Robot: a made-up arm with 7 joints. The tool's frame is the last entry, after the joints.
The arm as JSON. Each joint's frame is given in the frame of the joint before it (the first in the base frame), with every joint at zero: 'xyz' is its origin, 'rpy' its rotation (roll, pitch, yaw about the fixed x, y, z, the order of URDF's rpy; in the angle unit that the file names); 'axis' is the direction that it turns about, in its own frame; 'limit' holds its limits. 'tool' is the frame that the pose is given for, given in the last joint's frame.
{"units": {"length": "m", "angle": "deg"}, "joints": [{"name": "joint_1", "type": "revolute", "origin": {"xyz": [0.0, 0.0, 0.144], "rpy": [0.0, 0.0, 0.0]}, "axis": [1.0, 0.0, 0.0], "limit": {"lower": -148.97, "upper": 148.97}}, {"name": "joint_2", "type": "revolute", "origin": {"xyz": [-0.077, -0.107, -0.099], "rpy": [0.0, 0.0, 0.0]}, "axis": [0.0, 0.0, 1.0], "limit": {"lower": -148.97, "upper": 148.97}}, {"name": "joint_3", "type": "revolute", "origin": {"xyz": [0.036, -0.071, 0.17], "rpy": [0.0, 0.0, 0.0]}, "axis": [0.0, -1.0, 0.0], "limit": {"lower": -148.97, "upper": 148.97}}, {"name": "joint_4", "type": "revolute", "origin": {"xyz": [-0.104, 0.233, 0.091], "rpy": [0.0, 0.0, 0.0]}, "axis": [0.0, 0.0, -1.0], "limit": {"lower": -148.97, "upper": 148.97}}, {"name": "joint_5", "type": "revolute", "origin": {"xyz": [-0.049, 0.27, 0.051], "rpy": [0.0, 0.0, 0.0]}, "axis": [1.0, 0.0, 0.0], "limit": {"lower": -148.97, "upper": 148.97}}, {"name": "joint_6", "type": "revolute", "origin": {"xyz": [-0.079, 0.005, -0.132], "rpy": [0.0, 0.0, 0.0]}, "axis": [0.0, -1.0, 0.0], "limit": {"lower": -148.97, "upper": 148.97}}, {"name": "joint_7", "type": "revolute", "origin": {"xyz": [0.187, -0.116, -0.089], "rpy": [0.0, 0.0, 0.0]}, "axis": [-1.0, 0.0, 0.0], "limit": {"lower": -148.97, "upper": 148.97}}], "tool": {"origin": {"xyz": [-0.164, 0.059, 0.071], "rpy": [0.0, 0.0, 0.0]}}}
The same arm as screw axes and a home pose.
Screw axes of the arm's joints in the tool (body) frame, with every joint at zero. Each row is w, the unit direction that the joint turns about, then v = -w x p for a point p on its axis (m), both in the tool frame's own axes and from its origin. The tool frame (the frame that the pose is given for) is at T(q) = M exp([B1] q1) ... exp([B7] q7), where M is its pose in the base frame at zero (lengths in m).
B1: w 1 0 0 v 0.0000 -0.0630 0.2730
B2: w 0 0 1 v -0.3800 -0.1730 0.0000
B3: w 0 -1 0 v 0.0080 0.0000 -0.2090
B4: w 0 0 -1 v 0.2180 0.1050 0.0000
B5: w 1 0 0 v 0.0000 0.1500 -0.0520
B6: w 0 -1 0 v 0.0180 0.0000 0.0230
B7: w -1 0 0 v 0.0000 0.0710 -0.0590
M: xyz -0.2500 0.2730 0.2070 (m) quaternion w x y z 1 0 0 0
Joint limits (deg, base to tool): -148.97..148.97 -148.97..148.97 -148.97..148.97 -148.97..148.97 -148.97..148.97 -148.97..148.97 -148.97..148.97

